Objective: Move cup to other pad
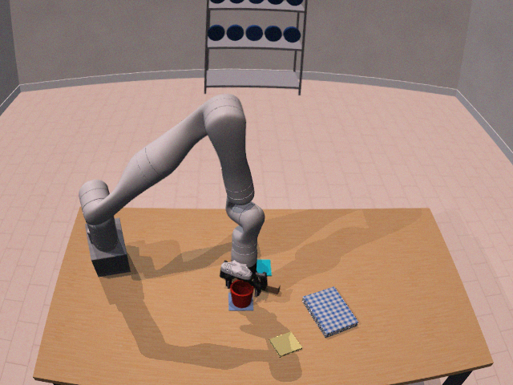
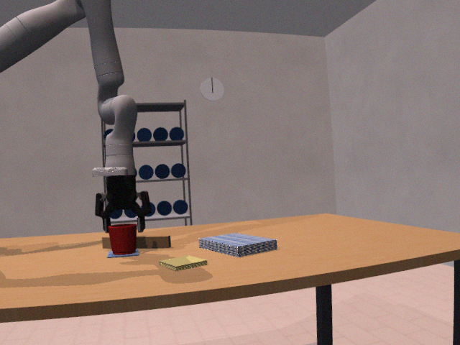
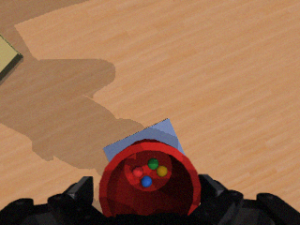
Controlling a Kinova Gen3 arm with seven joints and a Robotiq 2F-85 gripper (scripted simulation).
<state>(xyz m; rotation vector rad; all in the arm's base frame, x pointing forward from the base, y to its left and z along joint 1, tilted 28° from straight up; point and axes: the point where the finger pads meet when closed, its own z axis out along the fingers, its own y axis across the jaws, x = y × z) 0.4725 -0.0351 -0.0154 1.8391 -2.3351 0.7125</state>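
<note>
Right now the red cup is 4 cm below my hand. Also, from my hand: wooden rail: 2 cm ahead, 8 cm to the left, 6 cm below; then flat yellow block: 15 cm ahead, 17 cm to the right, 6 cm below; then cyan pad: 4 cm ahead, 17 cm to the left, 7 cm below.
</note>
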